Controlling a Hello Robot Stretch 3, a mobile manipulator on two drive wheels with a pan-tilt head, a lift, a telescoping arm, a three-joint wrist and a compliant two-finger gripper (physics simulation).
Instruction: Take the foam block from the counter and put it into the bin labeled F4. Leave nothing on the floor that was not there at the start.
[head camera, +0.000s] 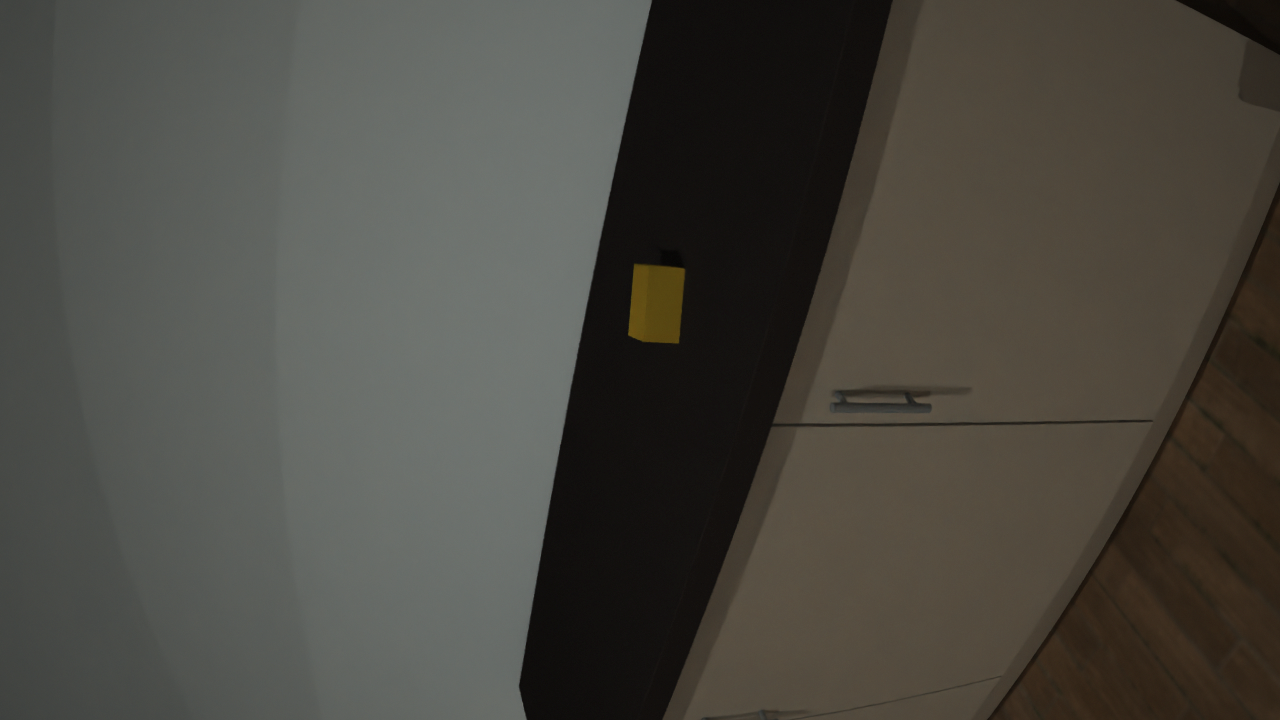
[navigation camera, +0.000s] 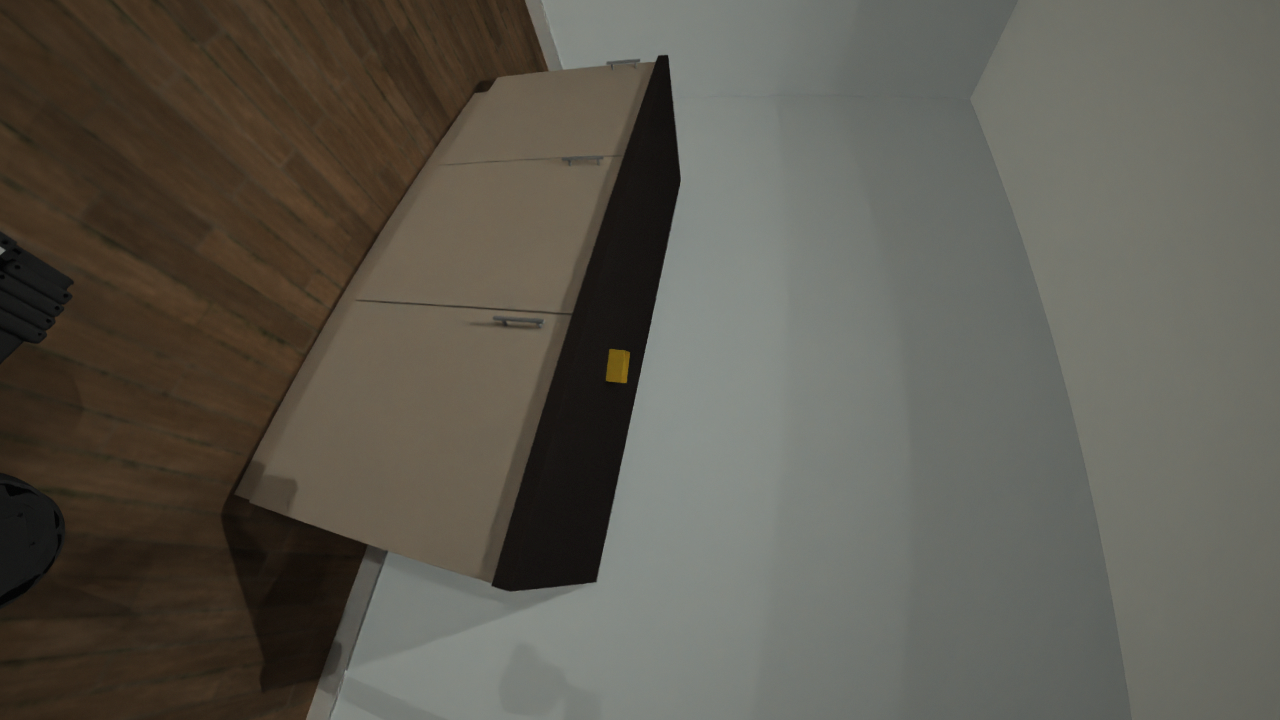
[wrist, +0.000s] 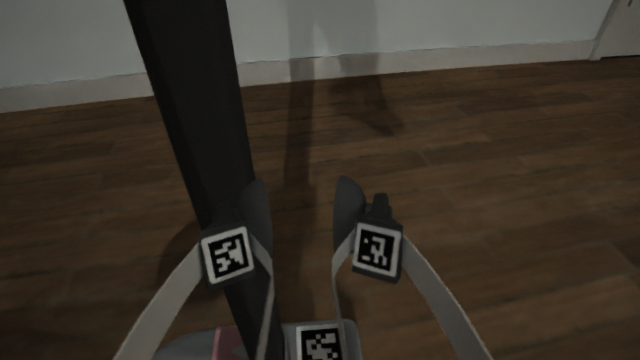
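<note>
You've got the gripper in the pictures, and along with it there's a yellow foam block and a counter.
</note>
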